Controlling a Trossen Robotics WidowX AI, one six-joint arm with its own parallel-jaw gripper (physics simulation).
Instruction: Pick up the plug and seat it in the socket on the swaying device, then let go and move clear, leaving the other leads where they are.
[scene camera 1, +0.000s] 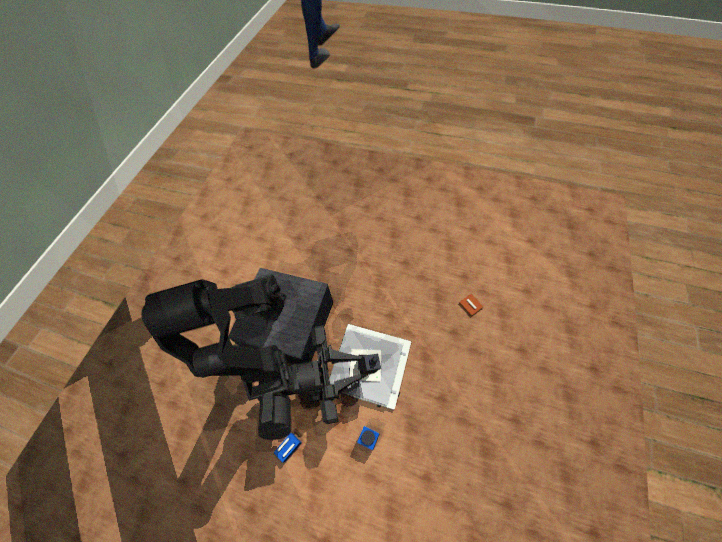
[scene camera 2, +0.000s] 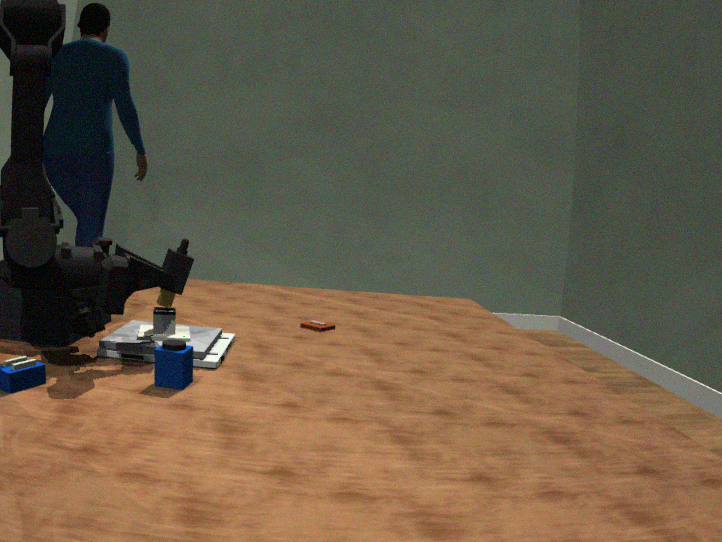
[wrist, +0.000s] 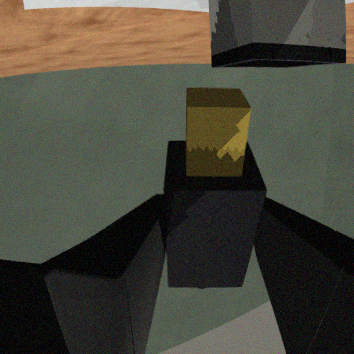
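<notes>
The plug (scene camera 2: 177, 271) (wrist: 215, 235) has a dark body and a yellow tip; in scene camera 1 its dark body (scene camera 1: 369, 362) shows over the device. My gripper (scene camera 1: 366, 367) (scene camera 2: 174, 275) (wrist: 209, 207) is shut on the plug's body and holds it tilted, with the yellow tip pointing down. The grey upright socket (scene camera 2: 163, 322) (wrist: 280, 30) has a dark rim and stands on the white and grey device (scene camera 1: 402, 364) (scene camera 2: 207, 343). In scene camera 2 the yellow tip is just above the socket's rim, apart from it. In the wrist view the socket is above and right of the tip.
A blue block with a round dark top (scene camera 1: 367, 438) (scene camera 2: 173, 367) stands beside the device. A blue block with two white bars (scene camera 1: 287, 448) (scene camera 2: 22, 375) lies near the arm. An orange block (scene camera 1: 470, 304) (scene camera 2: 317, 325) lies farther off. A person (scene camera 2: 87, 110) stands behind.
</notes>
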